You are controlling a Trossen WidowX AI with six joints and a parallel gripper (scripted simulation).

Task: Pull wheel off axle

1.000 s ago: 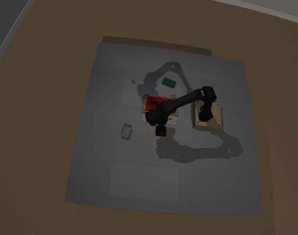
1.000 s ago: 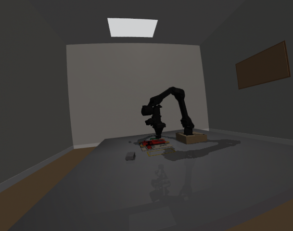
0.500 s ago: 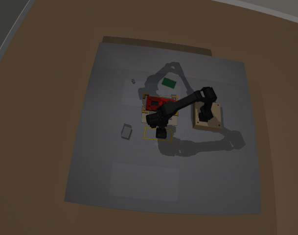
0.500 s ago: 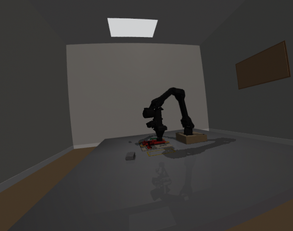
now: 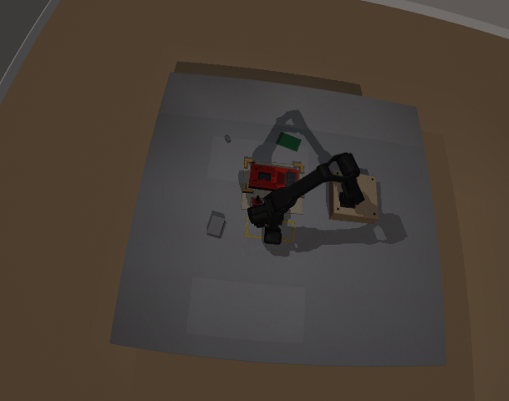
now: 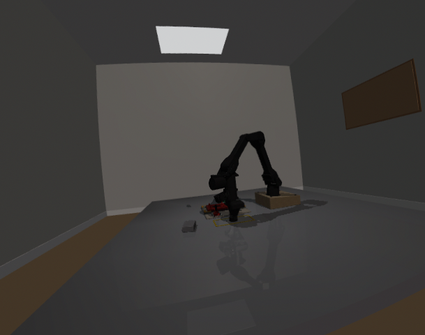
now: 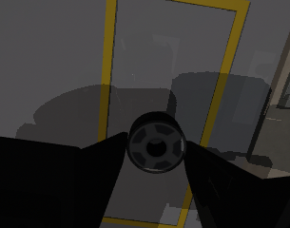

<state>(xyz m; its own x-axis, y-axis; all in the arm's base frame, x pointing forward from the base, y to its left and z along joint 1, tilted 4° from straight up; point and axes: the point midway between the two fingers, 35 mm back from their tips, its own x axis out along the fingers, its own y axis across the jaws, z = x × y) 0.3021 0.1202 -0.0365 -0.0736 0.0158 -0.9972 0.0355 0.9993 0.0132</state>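
Right now the dark grey wheel is right at my gripper tip. The rest, counted from my gripper tip: upright axle: 110 mm to the right, 60 mm ahead, 30 mm above; green tile: 420 mm to the right, 70 mm behind, 10 mm below; small grey block: 210 mm ahead, 10 mm to the left.
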